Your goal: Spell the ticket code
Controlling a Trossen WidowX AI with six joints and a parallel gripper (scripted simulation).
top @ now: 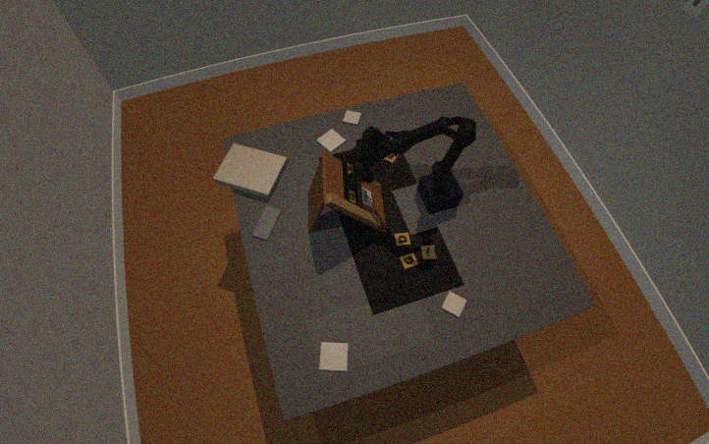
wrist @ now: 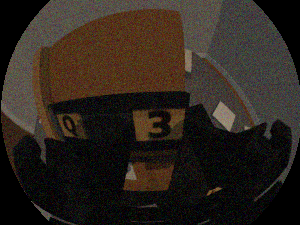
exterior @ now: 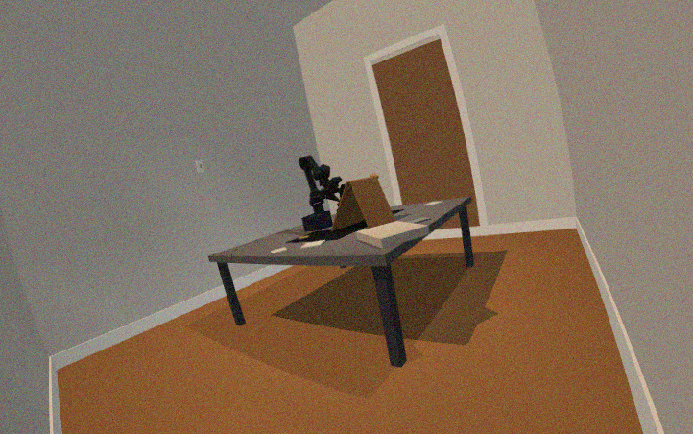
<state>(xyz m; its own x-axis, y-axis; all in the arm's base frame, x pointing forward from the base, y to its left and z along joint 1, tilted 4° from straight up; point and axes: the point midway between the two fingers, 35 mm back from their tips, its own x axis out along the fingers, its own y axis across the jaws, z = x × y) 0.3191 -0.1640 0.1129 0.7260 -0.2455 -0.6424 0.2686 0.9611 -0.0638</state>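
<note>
Now: gripper tip 100 mm to the right of the white ticket, 80 mm above it and 40 mm past it. Also, from my gripper tip: black mat 170 mm to the left, 170 mm below, 140 mm behind; grey slab 380 mm ahead, 170 mm below, 30 mm to the left; letter tile 250 mm behind, 170 mm below, 120 mm to the right.
</note>
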